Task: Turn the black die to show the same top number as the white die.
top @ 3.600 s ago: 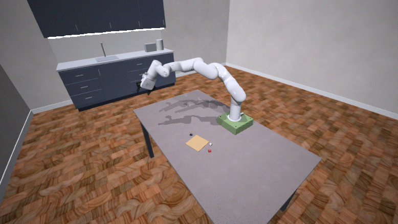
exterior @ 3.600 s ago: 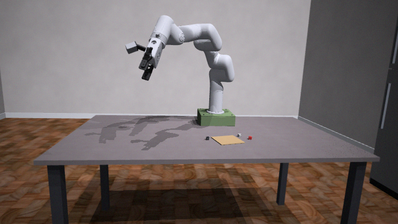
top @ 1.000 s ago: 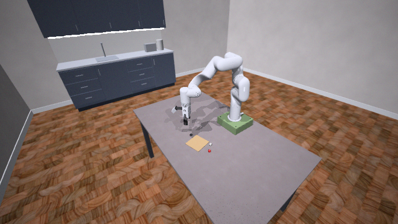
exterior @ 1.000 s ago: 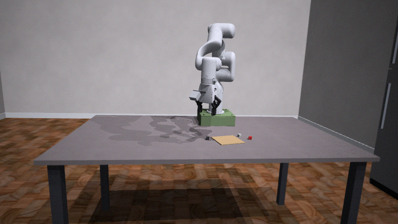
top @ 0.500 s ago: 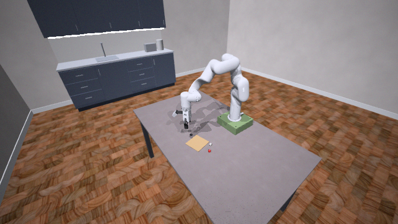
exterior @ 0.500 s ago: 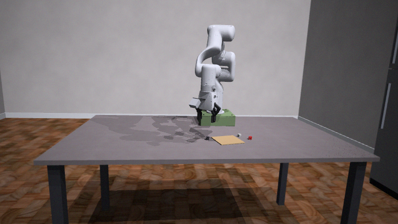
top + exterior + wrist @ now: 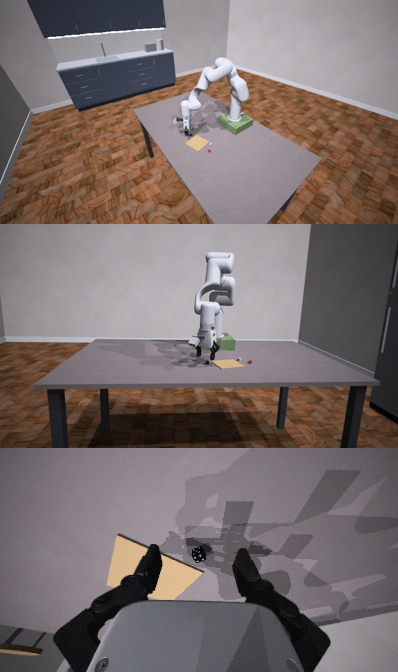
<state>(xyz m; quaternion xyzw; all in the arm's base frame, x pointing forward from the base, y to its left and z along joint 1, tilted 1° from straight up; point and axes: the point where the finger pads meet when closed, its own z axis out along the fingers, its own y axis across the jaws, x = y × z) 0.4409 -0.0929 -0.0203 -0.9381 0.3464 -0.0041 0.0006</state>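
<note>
Right now my hand is 4 cm above the black die, 2 cm past it and 1 cm to the right of it. Also, from my hand: white die (20 cm to the left, 9 cm behind, 4 cm below); red die (26 cm to the left, 5 cm behind, 4 cm below); tan mat (12 cm to the left, 5 cm below, 2 cm behind).
</note>
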